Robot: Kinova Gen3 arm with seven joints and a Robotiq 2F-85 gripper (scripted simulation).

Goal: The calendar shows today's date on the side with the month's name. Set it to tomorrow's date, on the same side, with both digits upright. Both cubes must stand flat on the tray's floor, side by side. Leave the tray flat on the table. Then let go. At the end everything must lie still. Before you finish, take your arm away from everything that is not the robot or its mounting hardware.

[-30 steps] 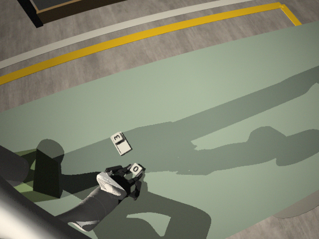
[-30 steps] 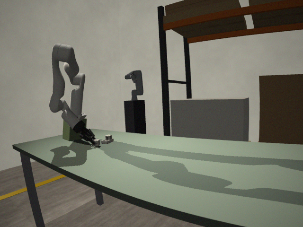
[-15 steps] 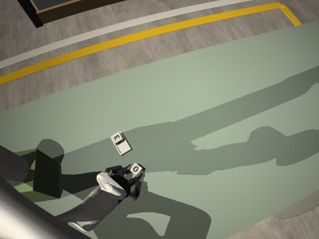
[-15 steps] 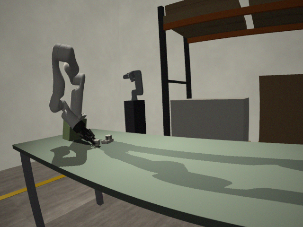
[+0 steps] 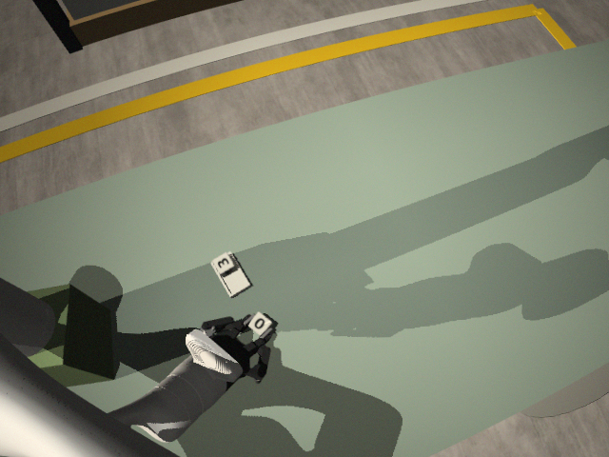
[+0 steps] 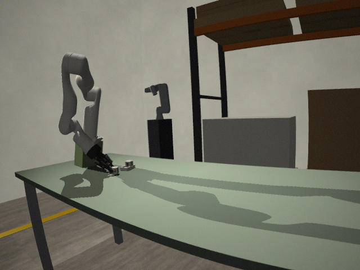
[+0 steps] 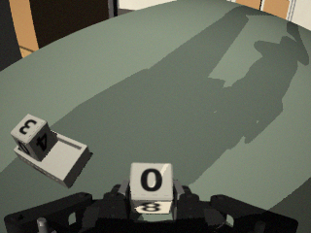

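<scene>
My gripper is now 1 cm to the right of the white cube, 1 cm short of it and 1 cm above it. Round my hand: white tray: 11 cm to the left, 4 cm behind, 2 cm below.
</scene>
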